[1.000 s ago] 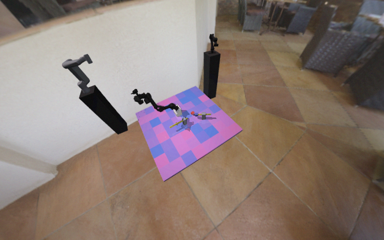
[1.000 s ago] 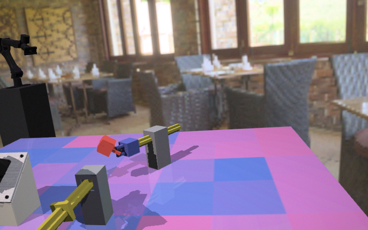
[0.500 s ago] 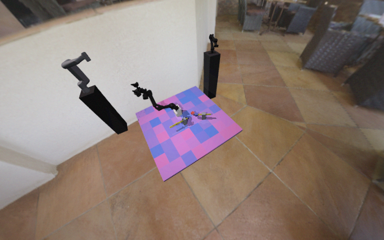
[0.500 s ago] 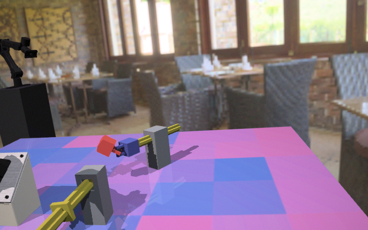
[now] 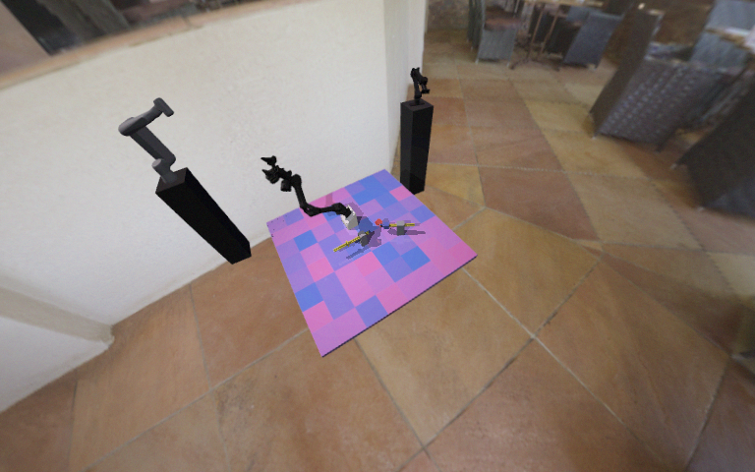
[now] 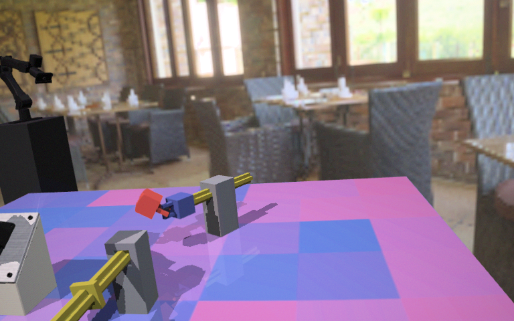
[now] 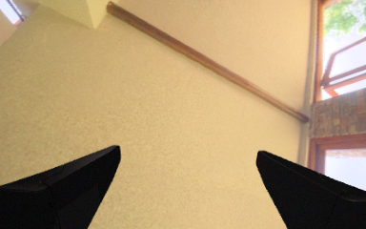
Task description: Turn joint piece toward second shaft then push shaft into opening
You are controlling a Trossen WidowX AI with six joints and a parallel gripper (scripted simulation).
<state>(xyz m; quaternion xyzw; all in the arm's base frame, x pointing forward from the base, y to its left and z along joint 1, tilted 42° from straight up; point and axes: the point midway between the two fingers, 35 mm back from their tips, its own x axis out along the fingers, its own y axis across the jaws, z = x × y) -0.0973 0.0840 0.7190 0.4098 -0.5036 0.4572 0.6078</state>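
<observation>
My gripper tip is 63 cm above the red joint piece, 61 cm to the right of it and 25 cm short of it.
</observation>
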